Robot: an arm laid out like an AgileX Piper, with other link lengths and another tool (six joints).
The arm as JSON. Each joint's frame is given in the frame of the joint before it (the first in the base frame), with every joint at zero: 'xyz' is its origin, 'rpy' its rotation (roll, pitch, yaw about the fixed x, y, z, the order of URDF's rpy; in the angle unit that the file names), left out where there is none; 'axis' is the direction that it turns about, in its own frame. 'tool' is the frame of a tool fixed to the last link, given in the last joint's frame.
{
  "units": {
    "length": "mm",
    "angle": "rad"
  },
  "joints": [
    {
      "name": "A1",
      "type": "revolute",
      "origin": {
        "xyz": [
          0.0,
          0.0,
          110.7
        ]
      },
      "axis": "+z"
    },
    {
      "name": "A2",
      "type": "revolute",
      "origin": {
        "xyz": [
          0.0,
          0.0,
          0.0
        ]
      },
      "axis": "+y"
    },
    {
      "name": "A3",
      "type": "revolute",
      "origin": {
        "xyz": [
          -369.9,
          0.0,
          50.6
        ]
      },
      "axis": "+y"
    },
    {
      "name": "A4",
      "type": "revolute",
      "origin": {
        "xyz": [
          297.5,
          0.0,
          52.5
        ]
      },
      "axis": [
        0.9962,
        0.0,
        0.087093
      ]
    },
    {
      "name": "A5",
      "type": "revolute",
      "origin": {
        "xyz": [
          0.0,
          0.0,
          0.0
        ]
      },
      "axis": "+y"
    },
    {
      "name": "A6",
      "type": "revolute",
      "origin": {
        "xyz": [
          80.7,
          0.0,
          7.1
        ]
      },
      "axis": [
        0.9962,
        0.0,
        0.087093
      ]
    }
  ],
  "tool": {
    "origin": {
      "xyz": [
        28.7,
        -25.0,
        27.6
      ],
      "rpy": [
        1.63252,
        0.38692,
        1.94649
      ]
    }
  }
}
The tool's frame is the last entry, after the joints.
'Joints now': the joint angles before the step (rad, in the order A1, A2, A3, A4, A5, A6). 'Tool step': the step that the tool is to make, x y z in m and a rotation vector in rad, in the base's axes. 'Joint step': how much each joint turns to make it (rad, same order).
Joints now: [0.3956 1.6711 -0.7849 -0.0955 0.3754 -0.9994]
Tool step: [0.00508 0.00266 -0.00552 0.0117 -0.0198 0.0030]
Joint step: [0.0000 0.0228 0.0000 0.0000 -0.0458 -0.0001]
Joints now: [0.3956 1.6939 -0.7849 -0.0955 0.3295 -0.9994]
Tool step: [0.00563 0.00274 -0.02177 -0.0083 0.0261 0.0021]
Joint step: [0.0000 0.0601 0.0011 -0.0001 -0.0340 0.0001]
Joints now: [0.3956 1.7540 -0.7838 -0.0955 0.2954 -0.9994]
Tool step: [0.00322 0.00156 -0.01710 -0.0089 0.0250 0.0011]
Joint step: [0.0000 0.0458 0.0000 -0.0001 -0.0193 0.0001]
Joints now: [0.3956 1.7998 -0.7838 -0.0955 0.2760 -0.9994]
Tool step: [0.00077 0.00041 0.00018 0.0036 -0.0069 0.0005]
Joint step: [0.0000 0.0012 0.0000 0.0000 -0.0089 0.0000]
